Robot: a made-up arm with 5 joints.
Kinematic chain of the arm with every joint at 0, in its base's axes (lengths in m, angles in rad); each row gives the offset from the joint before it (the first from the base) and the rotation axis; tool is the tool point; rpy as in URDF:
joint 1: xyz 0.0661 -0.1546 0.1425 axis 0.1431 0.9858 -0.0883
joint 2: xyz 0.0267 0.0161 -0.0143 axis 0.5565 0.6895 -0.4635
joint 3: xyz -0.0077 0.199 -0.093 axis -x
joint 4: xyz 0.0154 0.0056 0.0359 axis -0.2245 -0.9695 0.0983
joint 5: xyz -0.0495 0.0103 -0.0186 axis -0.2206 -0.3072 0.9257
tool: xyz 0.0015 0.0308 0.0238 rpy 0 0 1.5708
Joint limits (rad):
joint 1: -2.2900..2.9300
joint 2: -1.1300..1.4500
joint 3: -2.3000..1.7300
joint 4: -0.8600..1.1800
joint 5: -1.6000..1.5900
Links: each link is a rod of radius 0.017 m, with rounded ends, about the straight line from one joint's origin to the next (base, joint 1, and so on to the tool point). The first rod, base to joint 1, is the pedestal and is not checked.
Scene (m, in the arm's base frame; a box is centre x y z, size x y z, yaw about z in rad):
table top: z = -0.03
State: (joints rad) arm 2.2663 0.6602 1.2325 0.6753 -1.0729
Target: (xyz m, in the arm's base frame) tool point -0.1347 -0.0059 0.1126
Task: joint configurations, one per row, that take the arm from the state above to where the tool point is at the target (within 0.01 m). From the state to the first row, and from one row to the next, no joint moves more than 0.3 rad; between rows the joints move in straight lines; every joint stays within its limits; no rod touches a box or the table.
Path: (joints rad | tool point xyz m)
1: 2.1826 0.3633 1.3154 0.7322 -0.9034 | 0.0644 0.1201 0.1542
2: 2.0988 0.0665 1.3983 0.7892 -0.7339 | 0.0255 0.1115 0.1906
3: 2.0151 -0.2304 1.4812 0.8461 -0.5644 | -0.0257 0.0918 0.2053
4: 1.9313 -0.5272 1.5642 0.9031 -0.3948 | -0.0770 0.0631 0.1945
5: 1.8476 -0.8241 1.6471 0.9600 -0.2253 | -0.1162 0.0290 0.1609
6: 1.7638 -1.1210 1.7300 1.0170 -0.0558 | -0.1347 -0.0059 0.1126

